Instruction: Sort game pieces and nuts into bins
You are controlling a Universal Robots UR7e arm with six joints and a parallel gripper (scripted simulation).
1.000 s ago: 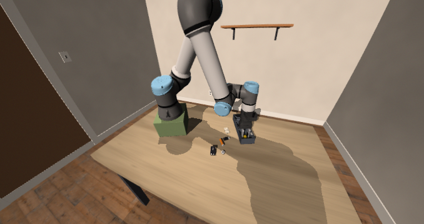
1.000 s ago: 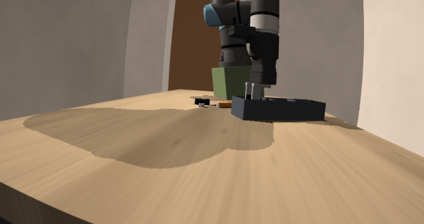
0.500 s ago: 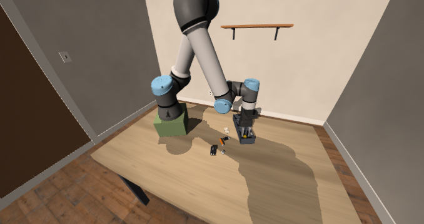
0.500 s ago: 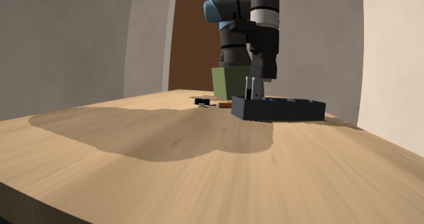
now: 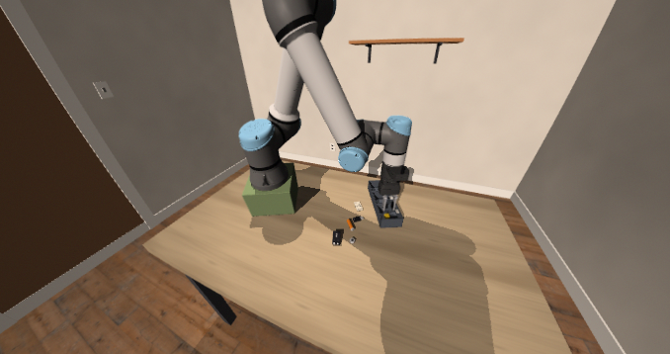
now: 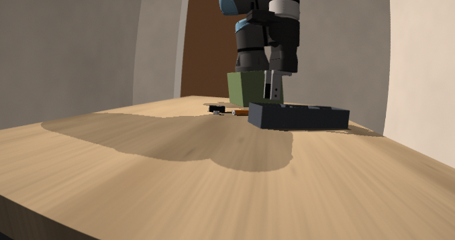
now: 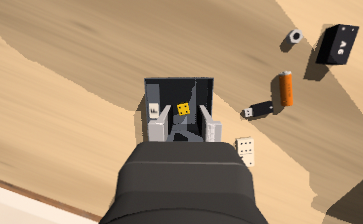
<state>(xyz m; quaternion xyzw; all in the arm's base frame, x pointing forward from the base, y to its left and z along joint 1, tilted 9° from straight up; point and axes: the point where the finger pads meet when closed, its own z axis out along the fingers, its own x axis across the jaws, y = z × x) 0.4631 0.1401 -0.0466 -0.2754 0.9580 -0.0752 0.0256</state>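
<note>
Now: the white domino 13 cm behind my hand, 7 cm below it and 2 cm to the left of it. The rest, counted from my hand: yellow die (6 cm below); then black USB stick (10 cm behind, 7 cm below, 5 cm to the right); then dark bin row (8 cm to the left, 5 cm below, 4 cm behind).
</note>
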